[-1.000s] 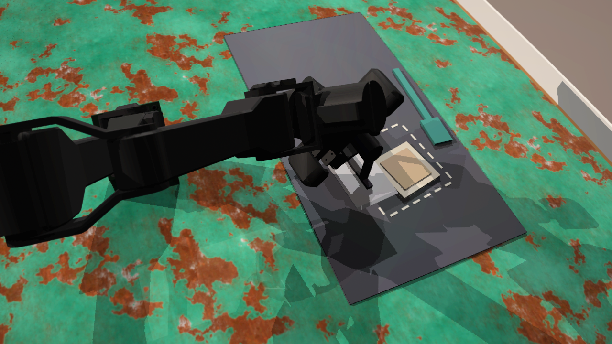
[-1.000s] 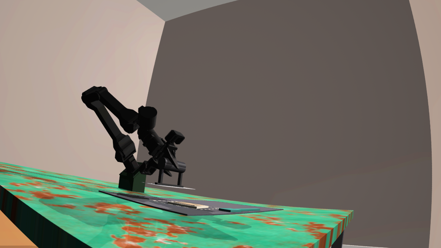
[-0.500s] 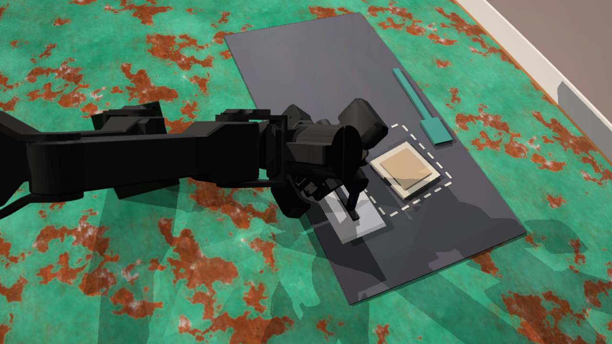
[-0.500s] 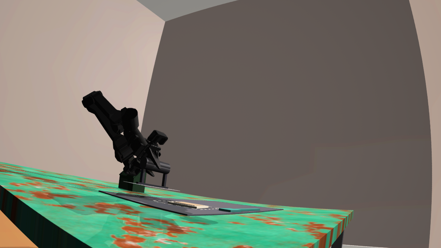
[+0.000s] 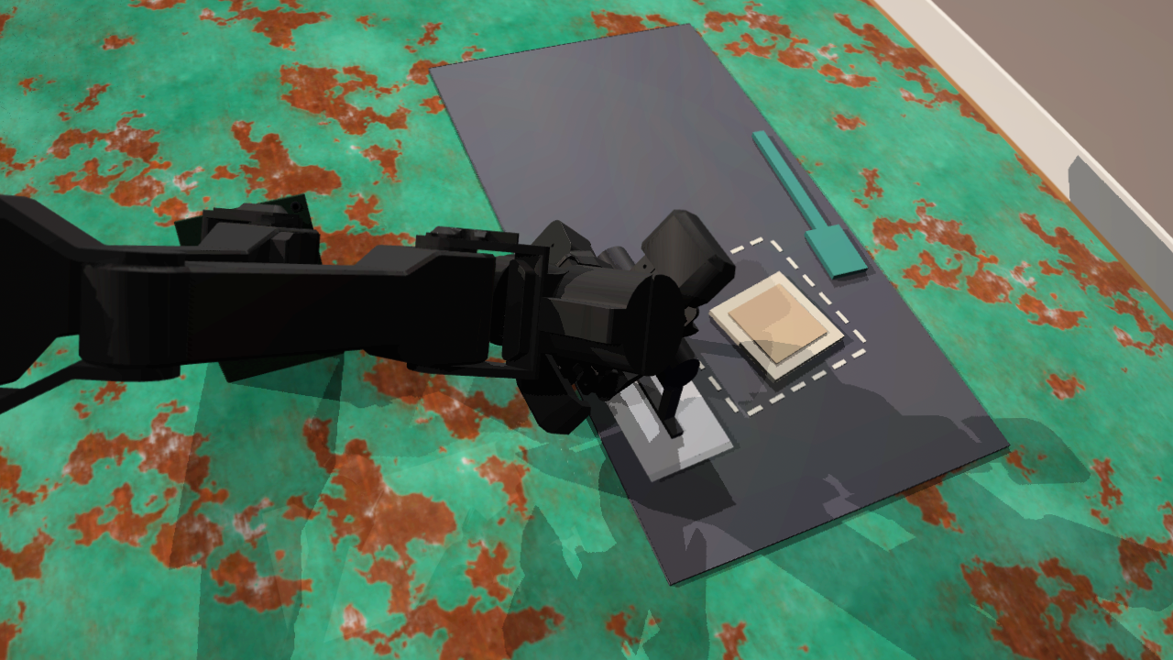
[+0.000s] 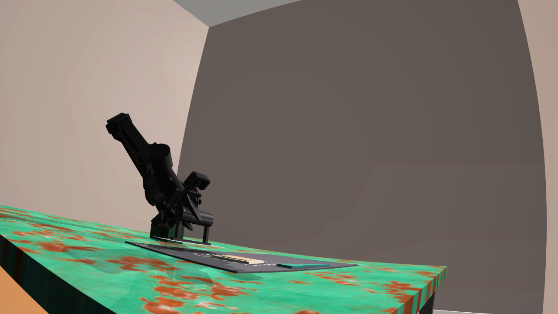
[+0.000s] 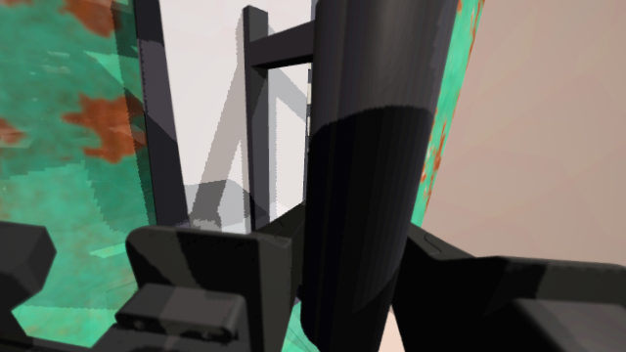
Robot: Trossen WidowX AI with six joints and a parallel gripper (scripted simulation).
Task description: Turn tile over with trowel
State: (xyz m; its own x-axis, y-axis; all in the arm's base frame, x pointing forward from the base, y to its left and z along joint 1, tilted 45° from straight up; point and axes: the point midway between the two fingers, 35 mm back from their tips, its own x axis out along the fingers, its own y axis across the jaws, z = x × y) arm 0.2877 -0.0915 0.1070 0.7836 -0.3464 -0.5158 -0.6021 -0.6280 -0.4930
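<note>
Right now my gripper tip is 120 mm short of the cream tile, 60 mm above it and 30 mm to the right of it. Also, from my gripper tip: mat: 170 mm to the left, 90 mm below, 90 mm ahead; teal flat tool: 230 mm ahead, 150 mm to the left, 60 mm below.
</note>
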